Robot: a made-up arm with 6 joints.
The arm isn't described. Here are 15 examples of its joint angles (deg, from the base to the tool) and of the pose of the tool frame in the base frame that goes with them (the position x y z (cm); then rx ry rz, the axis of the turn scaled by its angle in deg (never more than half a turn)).
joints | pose
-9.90 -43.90 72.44 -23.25 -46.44 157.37 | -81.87 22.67 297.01 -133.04 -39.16 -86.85
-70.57 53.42 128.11 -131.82 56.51 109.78 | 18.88 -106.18 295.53 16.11 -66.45 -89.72
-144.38 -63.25 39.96 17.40 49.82 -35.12 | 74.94 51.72 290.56 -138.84 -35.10 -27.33
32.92 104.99 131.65 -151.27 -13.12 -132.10 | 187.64 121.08 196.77 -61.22 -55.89 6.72
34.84 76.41 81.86 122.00 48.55 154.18 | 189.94 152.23 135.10 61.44 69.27 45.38
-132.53 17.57 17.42 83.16 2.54 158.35 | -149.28 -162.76 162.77 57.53 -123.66 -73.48
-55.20 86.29 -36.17 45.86 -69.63 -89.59 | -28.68 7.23 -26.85 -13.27 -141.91 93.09
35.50 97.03 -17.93 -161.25 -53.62 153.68 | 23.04 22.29 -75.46 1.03 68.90 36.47
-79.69 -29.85 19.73 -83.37 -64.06 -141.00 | 42.18 -90.25 282.63 -176.17 17.57 -24.29
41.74 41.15 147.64 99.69 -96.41 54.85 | 11.77 -28.61 278.64 -30.91 26.36 -50.51
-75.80 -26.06 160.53 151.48 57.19 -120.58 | -35.72 166.26 130.59 -134.25 -83.53 -65.33
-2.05 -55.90 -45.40 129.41 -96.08 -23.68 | 125.70 -26.18 191.28 -66.86 20.78 -112.31
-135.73 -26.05 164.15 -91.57 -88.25 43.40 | 124.89 85.12 105.41 -133.81 55.28 -15.80
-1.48 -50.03 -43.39 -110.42 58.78 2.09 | 160.86 -23.75 159.71 100.94 -43.32 -51.92
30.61 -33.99 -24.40 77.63 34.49 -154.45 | 142.36 100.70 187.94 69.23 28.02 65.64
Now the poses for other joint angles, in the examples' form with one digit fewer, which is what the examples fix.
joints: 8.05 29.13 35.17 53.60 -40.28 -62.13
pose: 221.7 12.9 164.8 8.8 16.2 -25.6
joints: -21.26 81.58 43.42 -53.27 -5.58 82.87
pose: 207.4 -81.0 6.6 -19.0 43.5 -5.1
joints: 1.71 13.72 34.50 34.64 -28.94 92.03
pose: 203.6 -4.3 219.7 -123.0 17.5 -4.4
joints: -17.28 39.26 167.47 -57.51 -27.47 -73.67
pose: -55.8 33.2 276.1 51.7 -44.1 99.0
